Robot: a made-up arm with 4 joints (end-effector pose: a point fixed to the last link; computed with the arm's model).
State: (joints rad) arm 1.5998 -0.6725 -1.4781 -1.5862
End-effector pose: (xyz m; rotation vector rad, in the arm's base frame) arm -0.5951 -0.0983 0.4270 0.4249 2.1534 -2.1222
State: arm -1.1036 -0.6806 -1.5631 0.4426
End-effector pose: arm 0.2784 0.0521 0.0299 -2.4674 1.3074 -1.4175
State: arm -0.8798 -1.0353 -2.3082 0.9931
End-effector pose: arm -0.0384 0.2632 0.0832 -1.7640 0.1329 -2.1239
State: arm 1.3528 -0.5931 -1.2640 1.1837
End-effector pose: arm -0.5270 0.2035 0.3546 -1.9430 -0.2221 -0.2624
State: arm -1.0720 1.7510 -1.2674 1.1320
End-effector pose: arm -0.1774 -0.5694 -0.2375 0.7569 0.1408 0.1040
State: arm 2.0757 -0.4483 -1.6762 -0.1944
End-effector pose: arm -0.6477 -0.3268 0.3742 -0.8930 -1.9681 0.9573
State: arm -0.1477 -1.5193 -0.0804 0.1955
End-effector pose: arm 0.2425 0.0675 0.0406 -1.3659 1.4168 0.8723
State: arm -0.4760 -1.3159 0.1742 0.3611
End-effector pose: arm 0.2724 -0.1191 -0.0672 -1.2340 2.0645 0.5462
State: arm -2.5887 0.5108 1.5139 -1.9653
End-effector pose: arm -0.4893 -0.0560 0.1174 0.3942 0.3561 -2.7834
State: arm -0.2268 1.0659 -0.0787 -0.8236
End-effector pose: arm 0.2091 -0.2497 -0.2088 1.8550 -2.1929 0.2898
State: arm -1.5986 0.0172 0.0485 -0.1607
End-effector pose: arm -0.0725 -0.6479 0.0712 0.1200 -2.9801 0.9693
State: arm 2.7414 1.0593 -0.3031 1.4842
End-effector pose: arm -0.7059 -0.0229 0.1825 -1.2815 -0.3226 -1.3998
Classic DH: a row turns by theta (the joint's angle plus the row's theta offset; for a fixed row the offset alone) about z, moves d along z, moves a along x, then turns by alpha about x. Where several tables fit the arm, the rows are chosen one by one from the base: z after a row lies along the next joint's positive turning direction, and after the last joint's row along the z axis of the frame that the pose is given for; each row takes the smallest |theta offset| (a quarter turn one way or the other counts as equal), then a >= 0, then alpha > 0; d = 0 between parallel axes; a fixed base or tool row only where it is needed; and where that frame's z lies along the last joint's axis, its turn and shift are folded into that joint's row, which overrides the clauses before.
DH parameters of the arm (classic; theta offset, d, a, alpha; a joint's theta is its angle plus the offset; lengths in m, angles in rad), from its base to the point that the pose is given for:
base (fixed): -1.034 0.5951 0.0025 -0.4606
joint 1: -0.5863 -0.6683 -0.1073 1.9627
joint 2: -0.2485 -0.104 -0.07 1.5708
joint 3: 0 0.12 -0.01 -1.5708
joint 4: 0 -0.36 0.02 1.5708
tool (fixed): 0 0.06 0 0

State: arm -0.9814 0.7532 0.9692 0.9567
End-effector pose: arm -0.2291 -0.4249 0.1706 -0.8849 -1.5545 0.7409
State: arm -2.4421 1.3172 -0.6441 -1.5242
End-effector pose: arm -0.5740 -0.5748 0.0095 0.8563 2.8281 -0.4481
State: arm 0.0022 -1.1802 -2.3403 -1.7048
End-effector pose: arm -0.4529 0.1773 0.1777 -1.9556 -1.7523 1.3042
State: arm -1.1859 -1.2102 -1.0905 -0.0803
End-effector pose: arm 0.2379 -0.0694 0.2581 -1.7991 1.2773 -0.7061
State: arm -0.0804 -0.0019 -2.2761 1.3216
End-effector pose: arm -0.3055 0.3292 -0.1608 -2.1158 -0.7244 -1.6578
